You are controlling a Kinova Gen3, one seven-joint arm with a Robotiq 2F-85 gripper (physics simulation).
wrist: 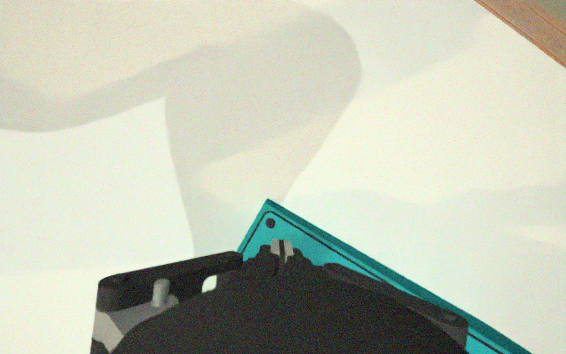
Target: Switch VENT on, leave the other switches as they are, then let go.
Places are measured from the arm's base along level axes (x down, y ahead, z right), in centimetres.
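Pixels of known places: gripper, between the fingertips: (279, 253).
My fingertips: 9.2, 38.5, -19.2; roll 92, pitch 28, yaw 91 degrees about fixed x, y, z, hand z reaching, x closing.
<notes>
Behind a point stands the place of what it marks, as x, y, z.
A teal switch panel (300, 235) {9.0, 39.0, -21.1} shows at the bottom of the wrist view, with one corner, a dark screw and a thin black border line in sight. My gripper (279, 253) {9.1, 38.5, -19.2} is shut, with its grey fingertips together and nothing between them. The fingertips show in front of the panel's corner area. Whether they touch the panel, I cannot tell. The gripper's dark body covers most of the panel. The VENT switch, its labels and any other switches do not show in this view.
A pale table top (450, 150) {16.1, 48.7, -36.5} lies around the panel, with broad soft shadows of the arm across it. A brown wooden edge (530, 30) runs across the top right corner, with a greenish surface beyond it.
</notes>
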